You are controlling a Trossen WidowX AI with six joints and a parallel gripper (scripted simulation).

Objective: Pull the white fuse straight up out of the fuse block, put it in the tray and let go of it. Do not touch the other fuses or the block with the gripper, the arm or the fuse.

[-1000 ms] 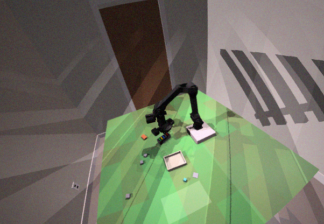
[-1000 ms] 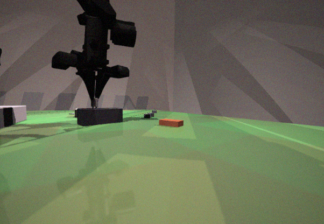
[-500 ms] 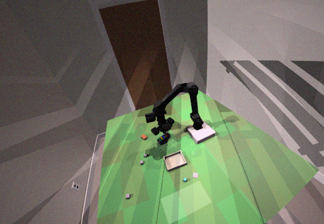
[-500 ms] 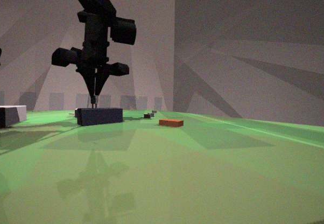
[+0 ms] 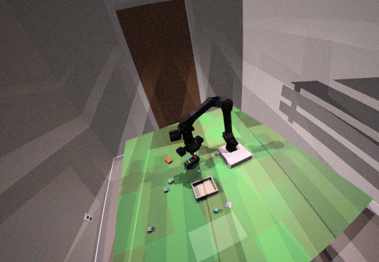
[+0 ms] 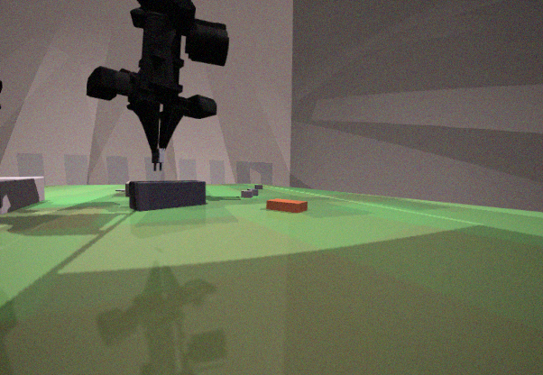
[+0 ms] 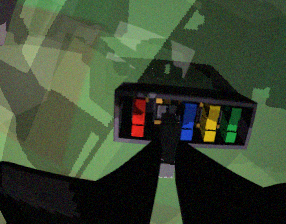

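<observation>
Right now the tray is 2 cm ahead of my gripper tip, 22 cm to the left of it and 8 cm below it. From my gripper tip the other things lie so: white fuse (1 cm below).
</observation>
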